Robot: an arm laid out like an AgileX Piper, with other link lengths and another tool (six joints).
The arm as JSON. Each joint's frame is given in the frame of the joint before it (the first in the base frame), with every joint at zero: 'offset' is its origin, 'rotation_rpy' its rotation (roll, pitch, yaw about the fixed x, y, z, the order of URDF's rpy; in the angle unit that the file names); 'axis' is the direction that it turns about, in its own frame. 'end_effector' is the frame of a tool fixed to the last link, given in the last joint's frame.
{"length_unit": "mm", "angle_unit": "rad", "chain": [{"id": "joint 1", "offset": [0.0, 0.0, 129.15], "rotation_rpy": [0.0, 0.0, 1.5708], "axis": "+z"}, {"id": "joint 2", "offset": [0.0, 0.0, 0.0], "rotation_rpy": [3.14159, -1.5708, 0.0], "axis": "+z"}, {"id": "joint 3", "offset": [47.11, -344.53, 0.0], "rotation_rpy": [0.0, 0.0, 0.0], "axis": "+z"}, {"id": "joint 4", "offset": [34.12, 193.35, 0.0], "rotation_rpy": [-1.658, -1.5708, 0.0], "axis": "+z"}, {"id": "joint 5", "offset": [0.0, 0.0, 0.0], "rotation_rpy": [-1.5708, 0.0, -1.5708], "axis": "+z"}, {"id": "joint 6", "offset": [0.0, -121.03, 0.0], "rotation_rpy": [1.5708, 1.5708, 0.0], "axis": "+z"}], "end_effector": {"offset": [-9.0, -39.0, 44.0], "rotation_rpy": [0.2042, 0.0, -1.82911]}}
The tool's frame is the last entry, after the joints.
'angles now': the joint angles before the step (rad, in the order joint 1, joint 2, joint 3, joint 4, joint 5, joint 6). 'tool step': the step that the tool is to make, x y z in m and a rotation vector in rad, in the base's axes. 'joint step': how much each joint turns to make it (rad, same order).
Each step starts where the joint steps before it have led.
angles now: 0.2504 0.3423 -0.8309 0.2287 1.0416 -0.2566
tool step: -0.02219 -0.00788 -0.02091 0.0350 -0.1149 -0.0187
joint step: -0.0041 -0.1524 0.0983 -0.0036 -0.0677 0.0000
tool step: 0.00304 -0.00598 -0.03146 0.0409 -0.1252 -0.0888
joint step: -0.0440 -0.1273 0.1982 -0.0146 -0.2067 -0.0010
